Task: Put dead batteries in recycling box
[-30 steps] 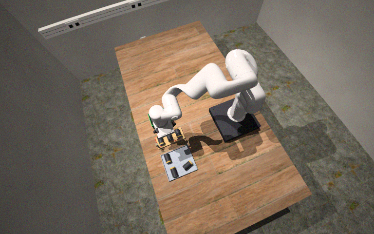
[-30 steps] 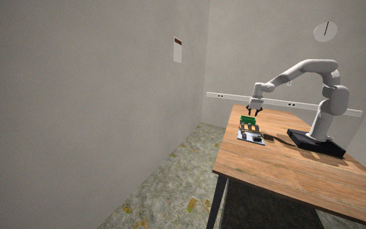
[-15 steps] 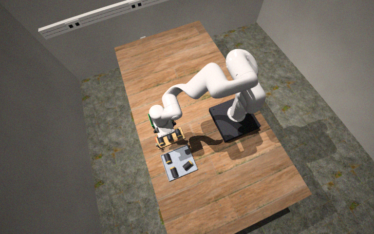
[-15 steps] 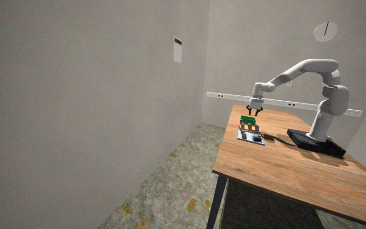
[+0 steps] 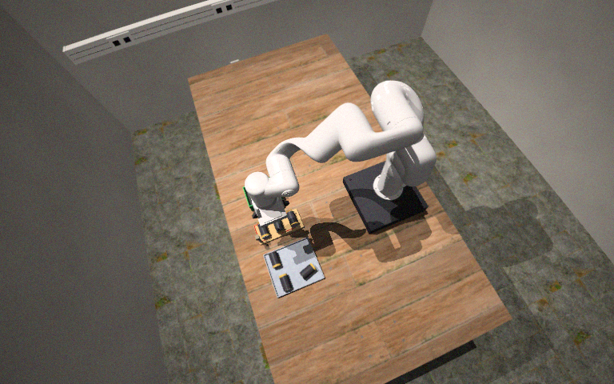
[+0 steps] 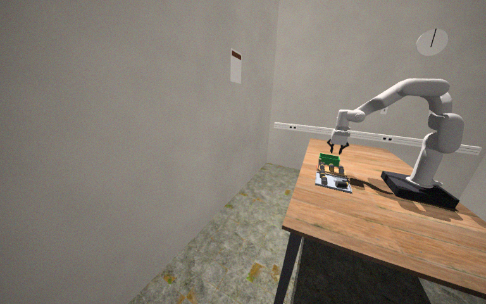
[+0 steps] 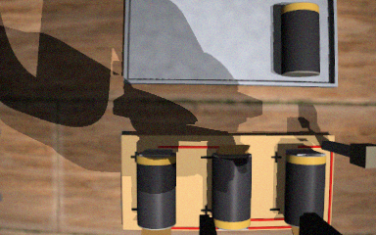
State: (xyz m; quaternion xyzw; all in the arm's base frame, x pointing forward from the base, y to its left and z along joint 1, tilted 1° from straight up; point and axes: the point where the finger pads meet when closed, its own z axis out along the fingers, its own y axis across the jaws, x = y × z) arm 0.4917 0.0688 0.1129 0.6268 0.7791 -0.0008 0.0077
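The green recycling box lies 160 mm to the right of my hand, 140 mm below it and 50 mm ahead of it. The rest, counted from my hand: grey tray: 180 mm to the left, 150 mm below, 30 mm behind.
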